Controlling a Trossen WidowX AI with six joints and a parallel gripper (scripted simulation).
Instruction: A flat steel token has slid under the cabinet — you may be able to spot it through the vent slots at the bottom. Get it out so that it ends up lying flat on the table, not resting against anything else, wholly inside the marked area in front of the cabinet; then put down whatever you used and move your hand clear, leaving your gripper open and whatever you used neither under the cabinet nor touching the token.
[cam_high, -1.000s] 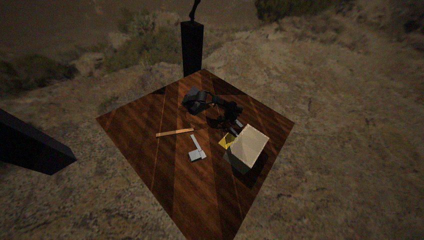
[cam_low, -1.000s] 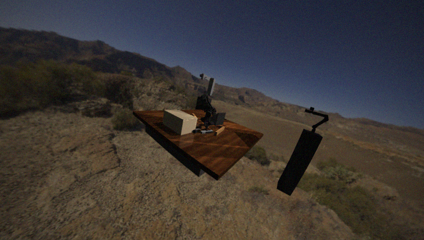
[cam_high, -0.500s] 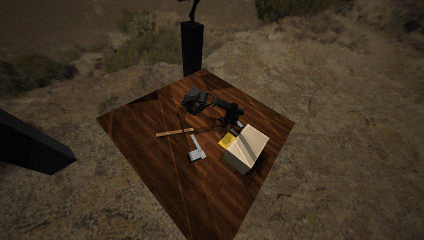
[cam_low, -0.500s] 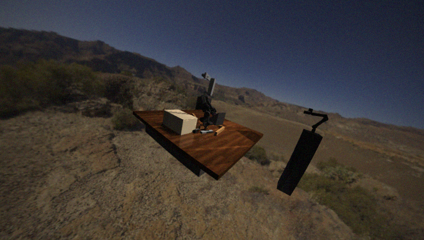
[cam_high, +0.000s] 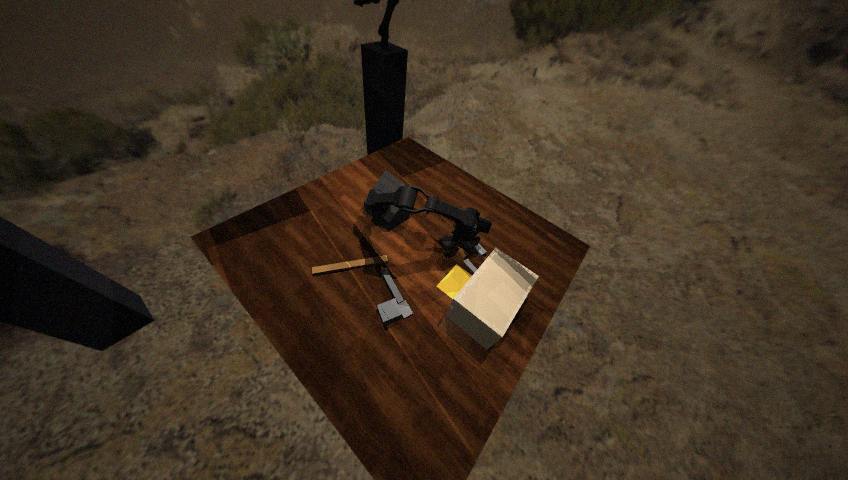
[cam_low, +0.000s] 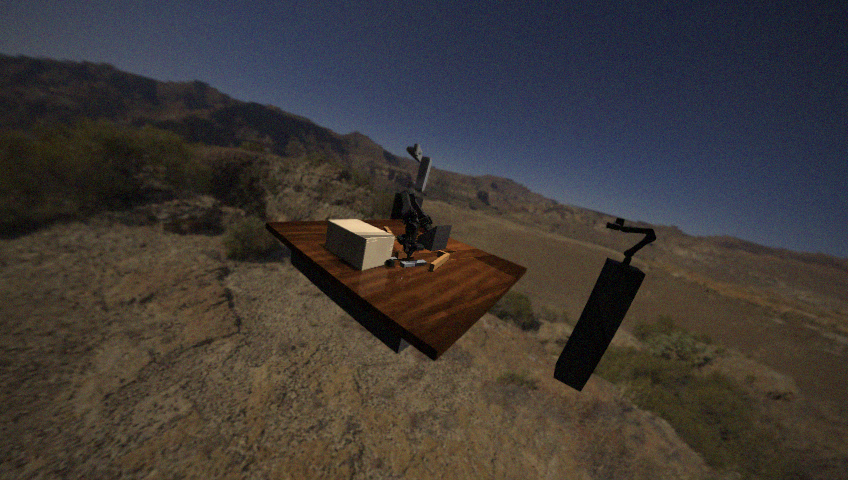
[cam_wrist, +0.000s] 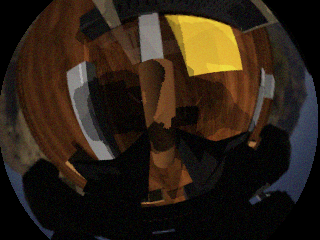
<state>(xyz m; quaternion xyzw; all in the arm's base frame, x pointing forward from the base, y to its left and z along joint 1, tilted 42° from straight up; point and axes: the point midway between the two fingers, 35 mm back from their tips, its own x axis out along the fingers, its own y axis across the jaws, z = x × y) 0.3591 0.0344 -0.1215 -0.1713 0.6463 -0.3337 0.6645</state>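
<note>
Right now the grey bar is 90 mm to the left of my gripper tip and 40 mm ahead of it. Round my gripper tip: steel token (250 mm ahead, 100 mm to the right, 10 mm below); grey block (420 mm to the right, 10 mm above); grey scraper (360 mm to the right, 20 mm behind).
</note>
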